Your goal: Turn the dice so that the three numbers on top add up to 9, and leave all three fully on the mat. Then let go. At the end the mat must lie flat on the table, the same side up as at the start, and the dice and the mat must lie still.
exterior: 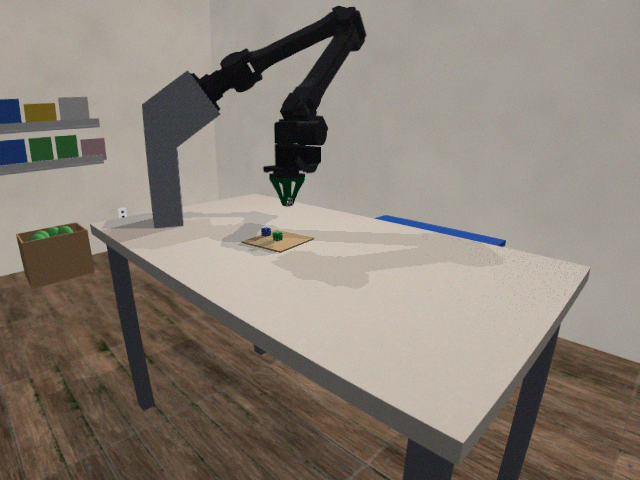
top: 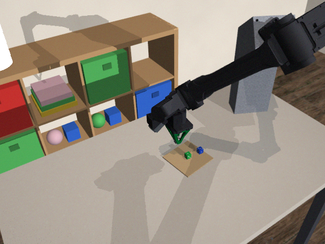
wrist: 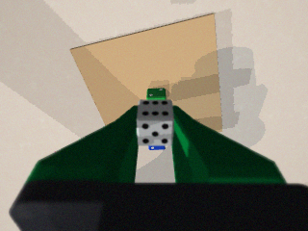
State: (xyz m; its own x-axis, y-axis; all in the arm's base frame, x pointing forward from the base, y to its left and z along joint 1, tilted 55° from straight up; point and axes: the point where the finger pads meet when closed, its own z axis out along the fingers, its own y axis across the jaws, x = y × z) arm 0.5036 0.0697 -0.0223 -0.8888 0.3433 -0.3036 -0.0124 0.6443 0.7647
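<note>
Right now the green die is 100 mm below my hand and 50 mm behind it. From my hand the other things lie so: tan mat (110 mm below, 50 mm behind); blue die (100 mm below, 100 mm behind); white die (right at my hand).
</note>
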